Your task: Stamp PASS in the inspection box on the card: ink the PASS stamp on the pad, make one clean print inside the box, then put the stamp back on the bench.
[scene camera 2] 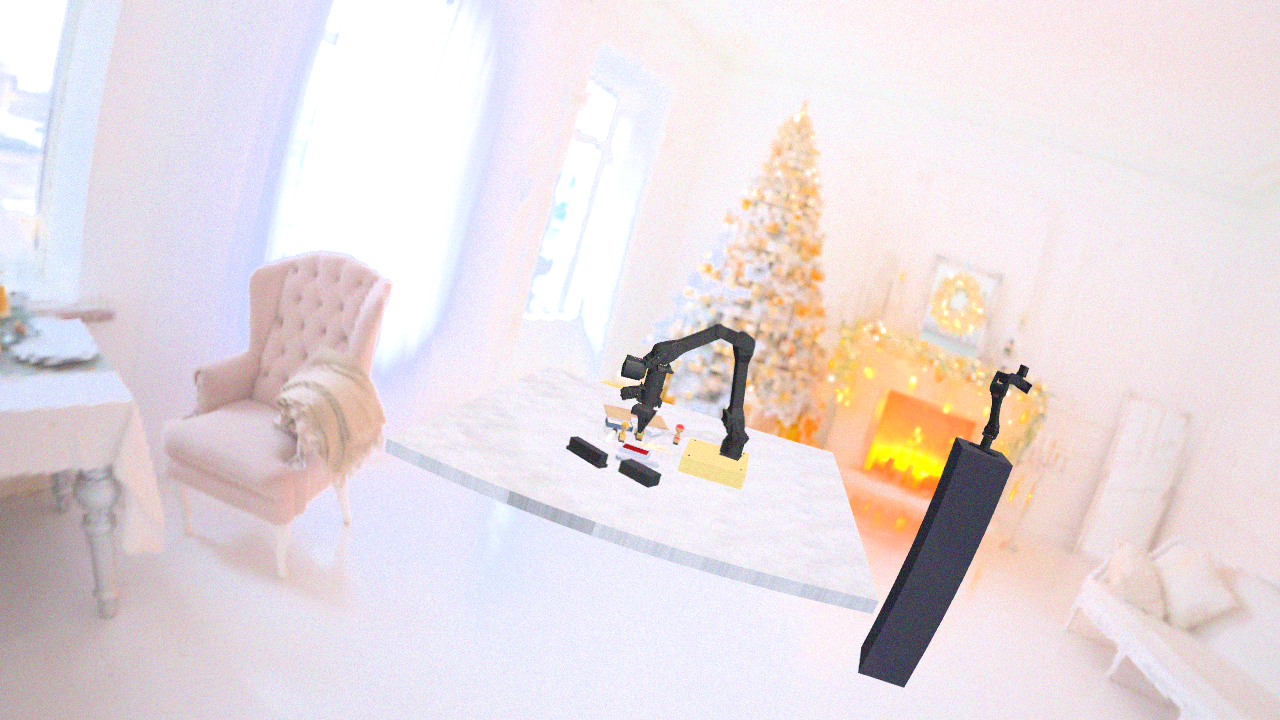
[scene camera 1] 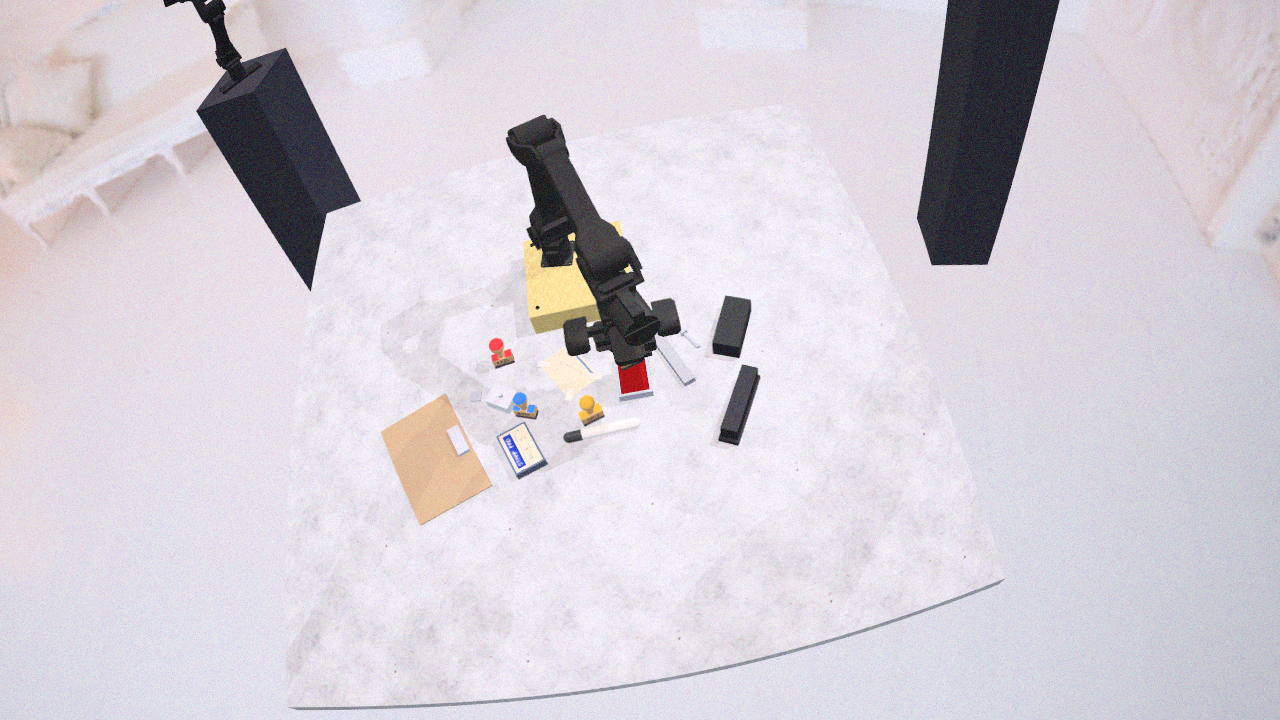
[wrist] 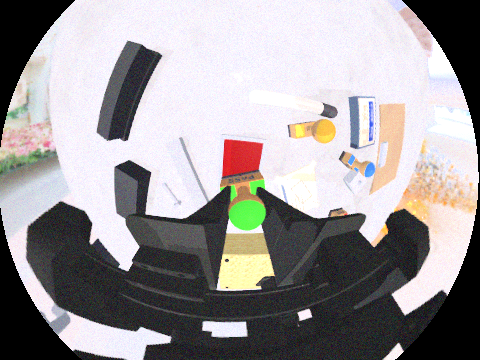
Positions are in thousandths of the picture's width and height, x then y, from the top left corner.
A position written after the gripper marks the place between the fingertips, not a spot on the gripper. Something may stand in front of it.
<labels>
gripper: scene camera 2 500, 601; scene camera 1 491, 494; wrist 507, 529
</labels>
